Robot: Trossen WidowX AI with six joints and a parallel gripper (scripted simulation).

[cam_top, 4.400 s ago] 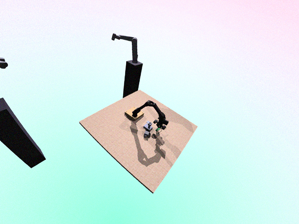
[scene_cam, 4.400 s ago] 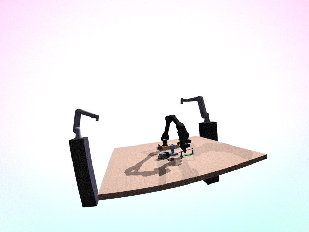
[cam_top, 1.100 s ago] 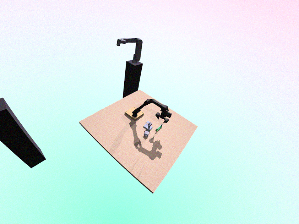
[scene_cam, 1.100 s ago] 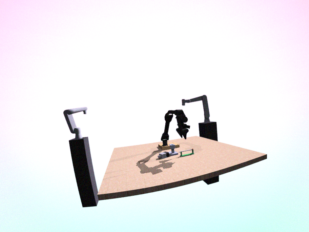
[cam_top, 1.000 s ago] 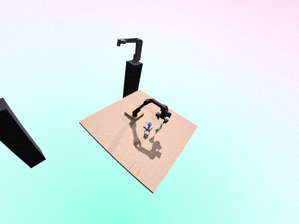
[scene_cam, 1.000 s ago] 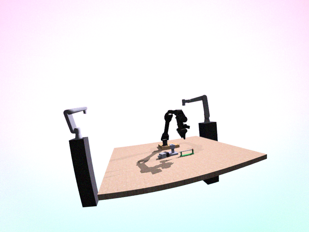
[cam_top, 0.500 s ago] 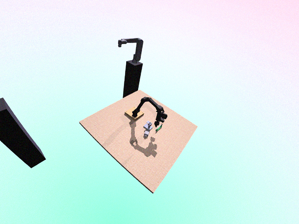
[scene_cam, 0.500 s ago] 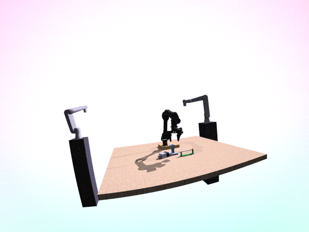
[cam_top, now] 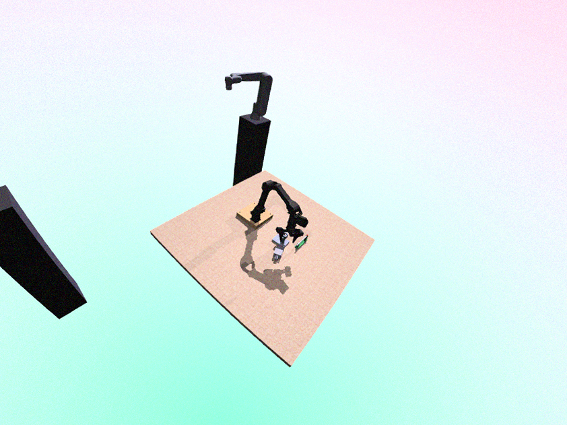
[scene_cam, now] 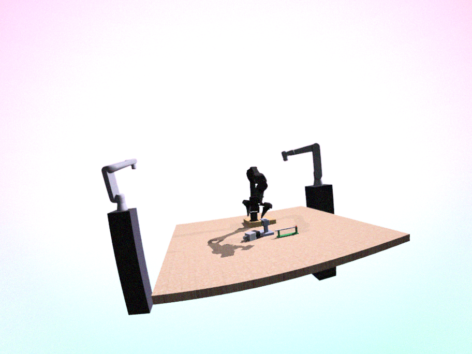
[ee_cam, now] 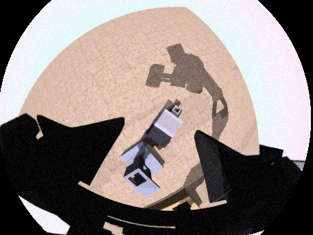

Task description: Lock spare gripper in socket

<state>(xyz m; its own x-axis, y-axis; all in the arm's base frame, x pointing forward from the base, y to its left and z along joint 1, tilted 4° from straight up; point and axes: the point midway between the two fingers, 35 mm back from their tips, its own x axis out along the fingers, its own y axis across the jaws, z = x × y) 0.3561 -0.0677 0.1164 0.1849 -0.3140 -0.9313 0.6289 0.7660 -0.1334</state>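
Now: the spare gripper 120 mm below my gripper tip, 30 mm to the right of it and 20 mm behind it. Also, from my gripper tip: green cradle: 200 mm to the left, 120 mm below, 30 mm ahead; then mount: 90 mm to the left, 90 mm below, 90 mm behind.
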